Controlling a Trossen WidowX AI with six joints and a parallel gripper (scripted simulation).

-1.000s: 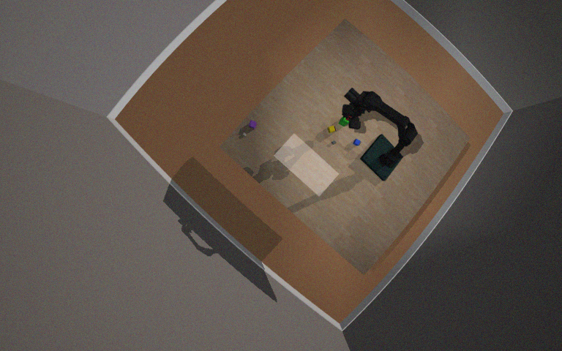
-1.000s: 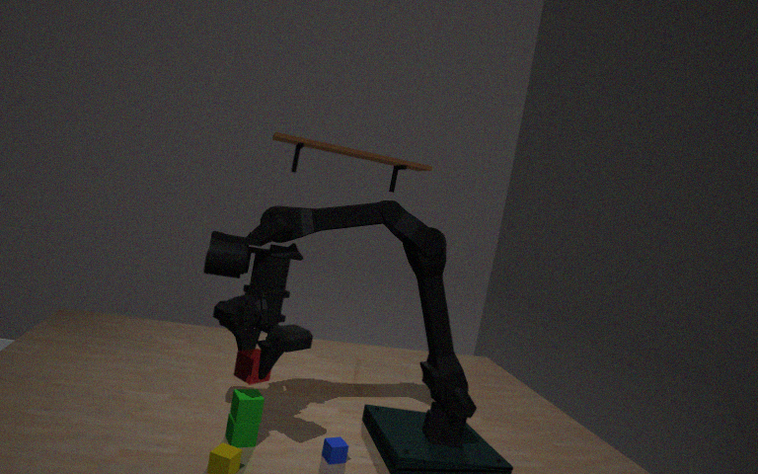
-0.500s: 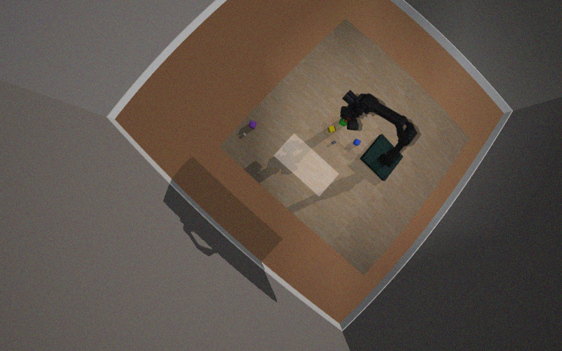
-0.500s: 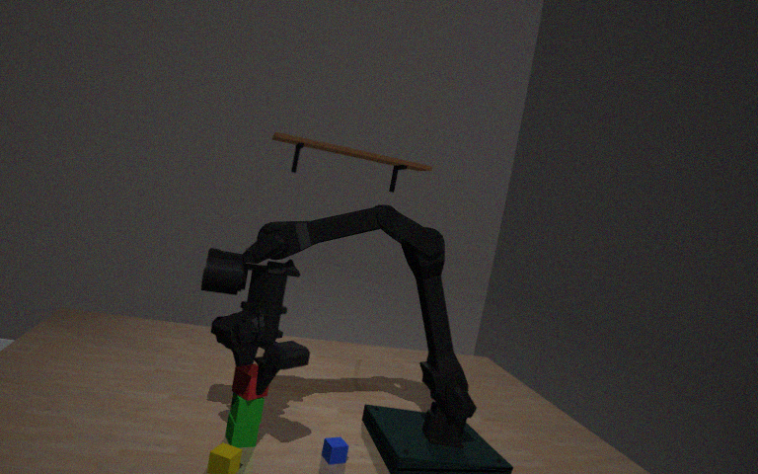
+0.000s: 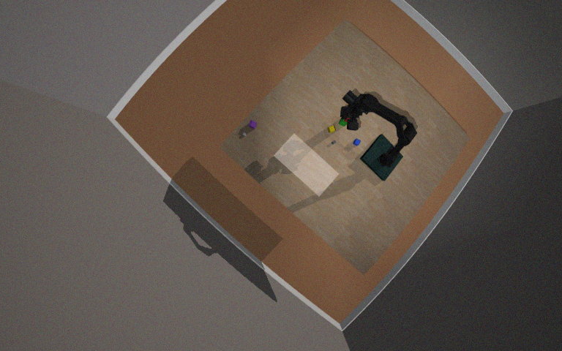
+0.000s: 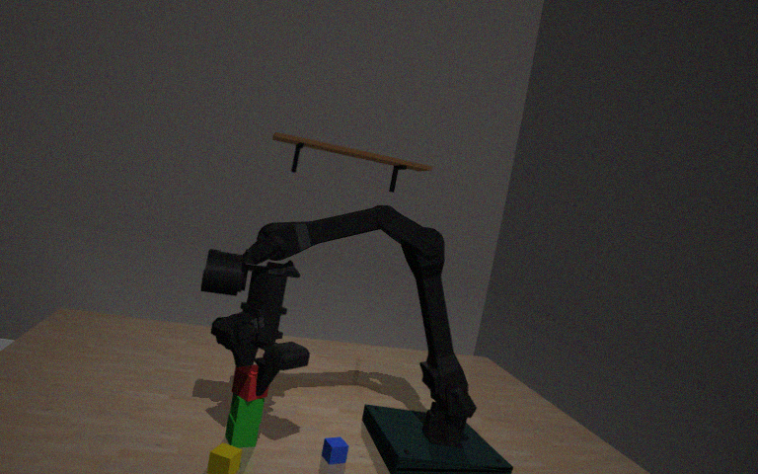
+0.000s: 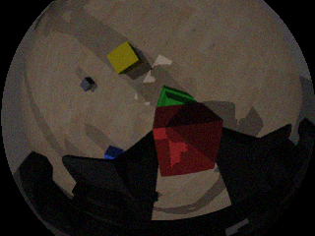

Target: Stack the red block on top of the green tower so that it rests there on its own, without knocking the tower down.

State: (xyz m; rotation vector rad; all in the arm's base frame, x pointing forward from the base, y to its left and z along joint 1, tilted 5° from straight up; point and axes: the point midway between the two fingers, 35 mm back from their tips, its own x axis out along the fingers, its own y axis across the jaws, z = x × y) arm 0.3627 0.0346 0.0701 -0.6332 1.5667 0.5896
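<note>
Now: gripper tip 10 mm below the red block. From my gripper tip the other things lie so: blue block 150 mm behind, 70 mm below, 30 mm to the left; then purple block 460 mm to the left, 370 mm ahead, 70 mm below; then yellow block 100 mm to the left, 70 mm below, 20 mm ahead.
</note>
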